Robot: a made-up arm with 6 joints.
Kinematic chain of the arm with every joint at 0, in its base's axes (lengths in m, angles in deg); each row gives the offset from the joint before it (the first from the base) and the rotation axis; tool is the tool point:
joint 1: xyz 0 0 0.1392 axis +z
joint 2: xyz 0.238 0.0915 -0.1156 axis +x
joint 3: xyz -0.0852 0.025 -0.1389 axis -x
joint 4: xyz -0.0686 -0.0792 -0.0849 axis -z
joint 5: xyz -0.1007 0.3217 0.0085 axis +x
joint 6: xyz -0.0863 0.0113 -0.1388 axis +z
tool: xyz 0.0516 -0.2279 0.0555
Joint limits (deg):
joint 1: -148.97..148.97
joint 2: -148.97..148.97
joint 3: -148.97..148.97
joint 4: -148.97..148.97
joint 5: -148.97..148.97
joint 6: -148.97..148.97
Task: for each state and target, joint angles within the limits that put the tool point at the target. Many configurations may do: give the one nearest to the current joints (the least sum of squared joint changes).
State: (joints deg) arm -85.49 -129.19 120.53 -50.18 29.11 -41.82
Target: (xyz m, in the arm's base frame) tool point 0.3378 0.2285 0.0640
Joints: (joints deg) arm -99.80 -127.10 109.31 -55.13 39.88 -44.47
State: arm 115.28 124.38 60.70 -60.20 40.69 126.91
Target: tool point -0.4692 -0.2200 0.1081
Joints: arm 82.59 104.11 74.27 -55.52 34.02 101.70
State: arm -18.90 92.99 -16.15 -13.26 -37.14 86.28
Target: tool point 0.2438 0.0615 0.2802
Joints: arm -41.03 100.35 -30.57 3.36 -44.80 69.96
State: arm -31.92 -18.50 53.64 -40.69 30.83 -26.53
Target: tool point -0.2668 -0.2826 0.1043
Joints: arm -2.89 -35.41 41.78 -69.71 45.90 -41.94
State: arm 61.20 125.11 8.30 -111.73 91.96 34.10
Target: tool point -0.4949 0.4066 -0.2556
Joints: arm 40.25 112.66 2.09 -140.17 98.86 8.01
